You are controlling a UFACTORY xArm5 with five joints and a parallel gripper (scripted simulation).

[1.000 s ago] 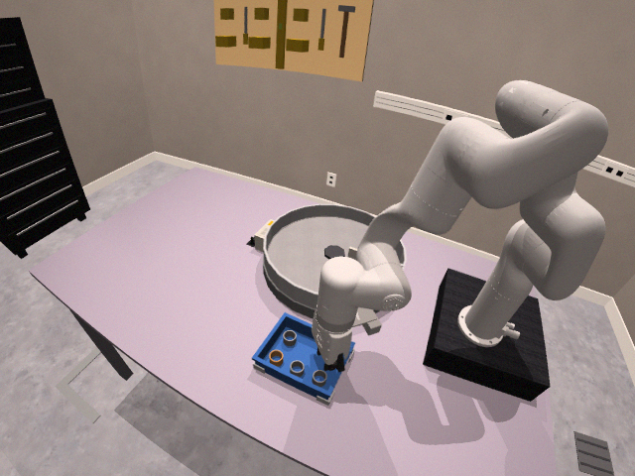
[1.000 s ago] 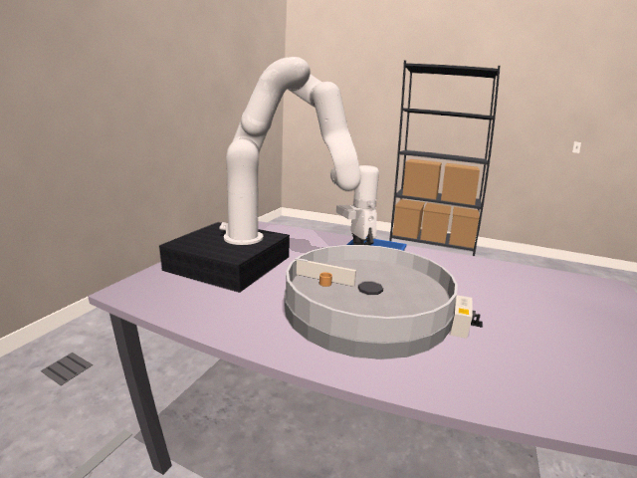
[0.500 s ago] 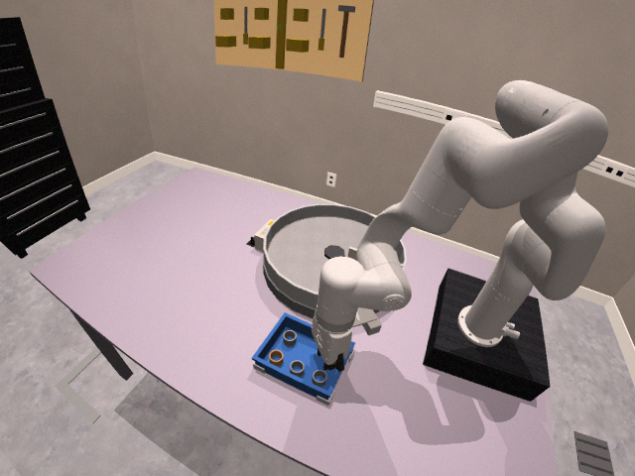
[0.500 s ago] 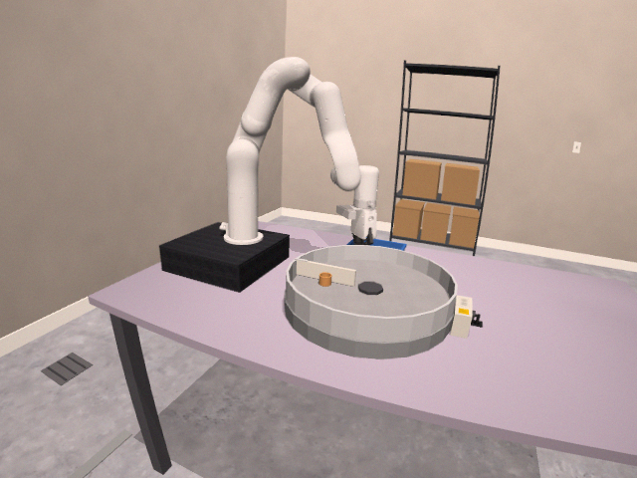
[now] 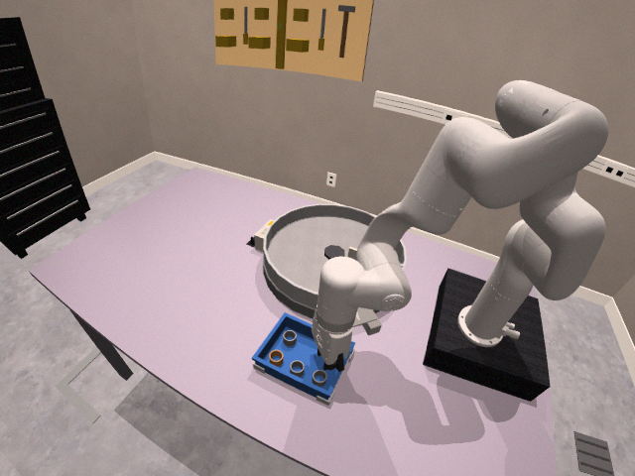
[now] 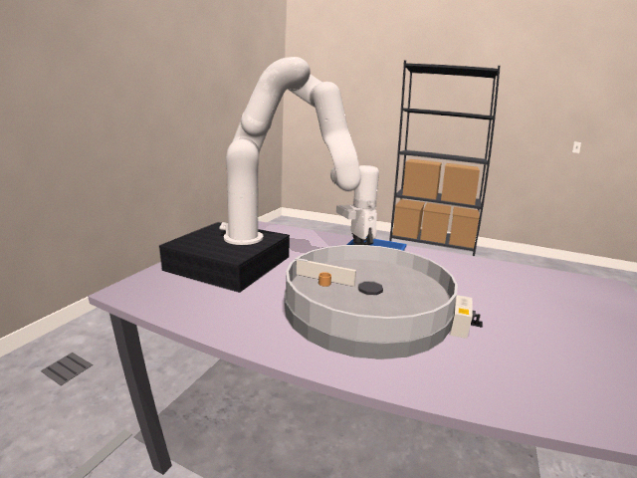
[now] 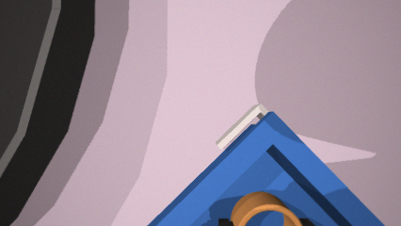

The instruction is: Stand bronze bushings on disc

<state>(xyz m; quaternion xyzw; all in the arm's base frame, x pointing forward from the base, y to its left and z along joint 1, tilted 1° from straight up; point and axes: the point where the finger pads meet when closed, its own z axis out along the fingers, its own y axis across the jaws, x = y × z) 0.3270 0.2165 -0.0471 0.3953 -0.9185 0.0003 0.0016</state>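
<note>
The blue crate is 5 cm ahead of my hand, 2 cm to the left of it and 1 cm below it. Also, from my hand: turntable disc 12 cm ahead, 31 cm to the right, 2 cm above.
</note>
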